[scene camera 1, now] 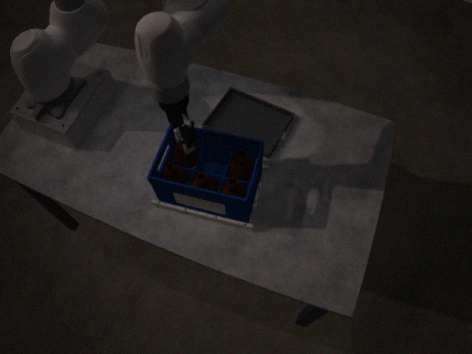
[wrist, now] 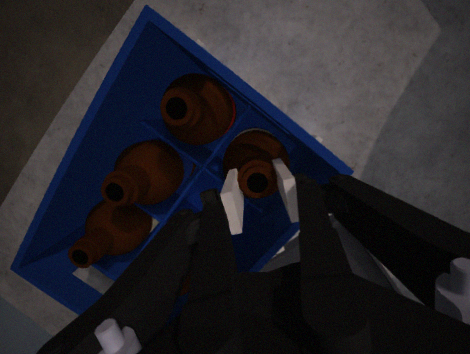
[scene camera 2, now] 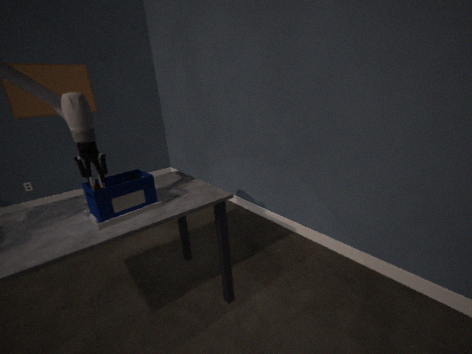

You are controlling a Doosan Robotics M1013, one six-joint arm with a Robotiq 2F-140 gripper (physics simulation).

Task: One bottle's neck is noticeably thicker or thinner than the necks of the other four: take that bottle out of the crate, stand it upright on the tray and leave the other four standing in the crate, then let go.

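Frame: origin at the arm's base, x ahead, y left, z up, level; metres.
Seen in the pictures: gripper, fingertip midpoint: (scene camera 1: 186, 146) (wrist: 257, 179); arm's base, link origin: (scene camera 1: 56, 94).
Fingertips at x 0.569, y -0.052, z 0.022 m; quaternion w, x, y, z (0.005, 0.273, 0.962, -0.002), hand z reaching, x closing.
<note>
Pixels of each thing's top centre, then the offset from my fingertips to it. "spot": a spot on its surface instead. Level surfaces: height alone.
- blue crate, top centre: (wrist: 153, 229) (scene camera 1: 205, 158) (scene camera 2: 118, 179) dx +0.085, dy -0.039, dz +0.042 m
- brown bottle, top centre: (wrist: 257, 182) (scene camera 1: 183, 141) dx -0.003, dy -0.004, dz +0.030 m
- dark tray, surface spot: (scene camera 1: 245, 117) spot: dx +0.084, dy +0.249, dz -0.128 m
- table, surface height: dz -0.134 m
- white strip, surface spot: (scene camera 1: 200, 213) spot: dx +0.096, dy -0.138, dz -0.103 m
A blue crate (scene camera 1: 240, 206) (scene camera 2: 96, 206) (wrist: 75, 130) stands on the table with brown bottles standing in its cells. My gripper (scene camera 1: 187, 148) (scene camera 2: 97, 184) (wrist: 257, 179) points down into the crate and is shut on the neck of a brown bottle (scene camera 1: 185, 157) (wrist: 257, 145) in the back left cell of scene camera 1. Its body is down in its cell. Other bottles (scene camera 1: 242, 165) (scene camera 1: 170, 171) (scene camera 1: 204, 180) (scene camera 1: 233, 188) stand in the crate; three show clearly in the wrist view (wrist: 200, 110) (wrist: 155, 172) (wrist: 122, 227). The dark tray (scene camera 1: 245, 117) lies behind the crate.
The table (scene camera 1: 125, 200) (scene camera 2: 45, 250) carries the crate, the tray and the arm's base plate (scene camera 1: 60, 125) at the left. A white strip (scene camera 1: 200, 213) runs along the crate's front foot. The crate's walls and dividers surround the held bottle.
</note>
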